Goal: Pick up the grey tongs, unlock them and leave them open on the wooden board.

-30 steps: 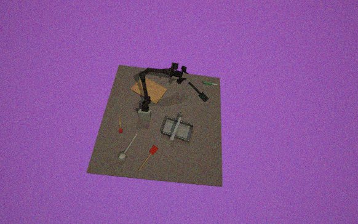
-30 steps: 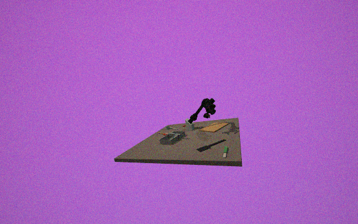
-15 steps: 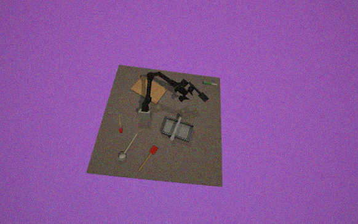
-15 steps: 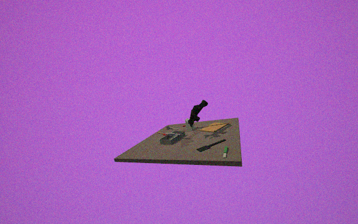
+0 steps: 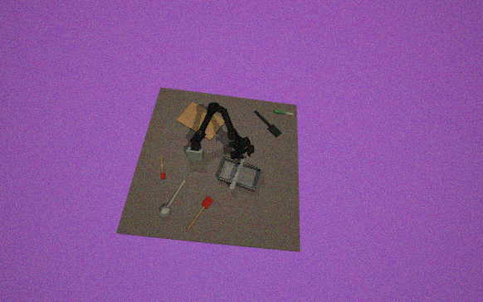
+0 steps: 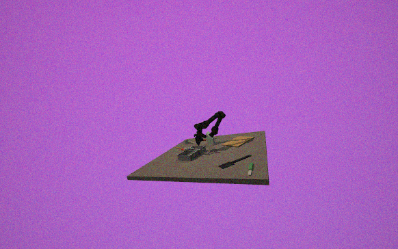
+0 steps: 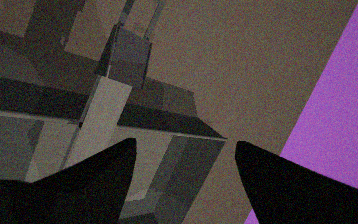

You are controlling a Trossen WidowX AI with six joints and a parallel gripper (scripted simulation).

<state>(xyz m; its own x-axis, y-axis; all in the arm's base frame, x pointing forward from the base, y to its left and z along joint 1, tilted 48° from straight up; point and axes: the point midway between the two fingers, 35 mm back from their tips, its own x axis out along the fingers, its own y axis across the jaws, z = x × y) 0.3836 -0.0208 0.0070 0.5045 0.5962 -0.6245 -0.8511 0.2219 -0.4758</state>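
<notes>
The yellow lock piece lies 30 mm behind my gripper tip, 20 mm to the right of it and 60 mm below it. Also, from my gripper tip: red spatula 280 mm behind, 420 mm to the right, 120 mm below; roasting tin 40 mm behind, 110 mm to the right, 100 mm below; black spatula 170 mm ahead, 410 mm to the left, 120 mm below.
</notes>
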